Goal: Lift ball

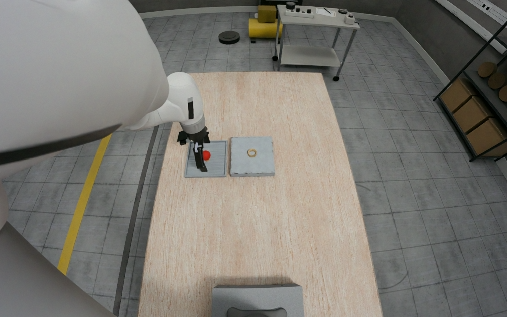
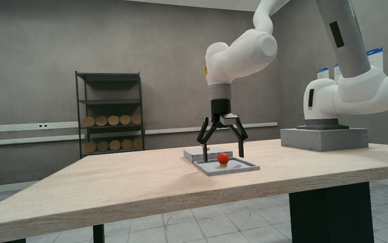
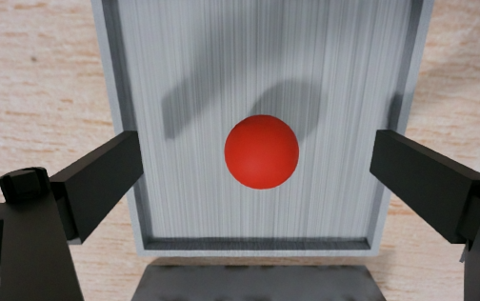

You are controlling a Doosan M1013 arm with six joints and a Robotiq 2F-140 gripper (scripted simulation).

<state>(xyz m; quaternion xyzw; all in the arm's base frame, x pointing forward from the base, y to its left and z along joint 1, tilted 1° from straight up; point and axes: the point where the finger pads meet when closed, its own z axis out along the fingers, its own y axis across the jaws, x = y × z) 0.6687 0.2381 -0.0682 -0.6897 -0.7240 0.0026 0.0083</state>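
The shallow grey tray is 3 cm below my hand. Also, from my hand: red ball 1 cm below; ring stand 21 cm to the right, 1 cm below, 1 cm ahead.
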